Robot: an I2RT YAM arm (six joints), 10 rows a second.
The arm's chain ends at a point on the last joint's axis. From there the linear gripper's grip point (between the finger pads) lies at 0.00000 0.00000 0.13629 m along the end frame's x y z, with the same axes.
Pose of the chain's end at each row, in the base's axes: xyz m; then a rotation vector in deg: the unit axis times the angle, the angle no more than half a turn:
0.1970, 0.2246, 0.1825, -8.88, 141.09, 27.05
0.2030, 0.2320, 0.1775, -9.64, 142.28, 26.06
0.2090, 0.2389, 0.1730, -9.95, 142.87, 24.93
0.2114, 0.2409, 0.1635, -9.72, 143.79, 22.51
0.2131, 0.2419, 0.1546, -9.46, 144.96, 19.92
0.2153, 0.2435, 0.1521, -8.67, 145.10, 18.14
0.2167, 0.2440, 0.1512, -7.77, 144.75, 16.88
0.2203, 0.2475, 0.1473, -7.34, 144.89, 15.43
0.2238, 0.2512, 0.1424, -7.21, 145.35, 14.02
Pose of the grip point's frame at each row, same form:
0.2728, 0.2750, 0.0810, -8.88, 141.09, 27.05
0.2768, 0.2809, 0.0739, -9.64, 142.28, 26.06
0.2822, 0.2861, 0.0682, -9.95, 142.87, 24.93
0.2842, 0.2839, 0.0566, -9.72, 143.79, 22.51
0.2850, 0.2803, 0.0454, -9.46, 144.96, 19.92
0.2880, 0.2786, 0.0423, -8.67, 145.10, 18.14
0.2909, 0.2767, 0.0416, -7.77, 144.75, 16.88
0.2949, 0.2775, 0.0372, -7.34, 144.89, 15.43
0.2980, 0.2787, 0.0314, -7.21, 145.35, 14.02

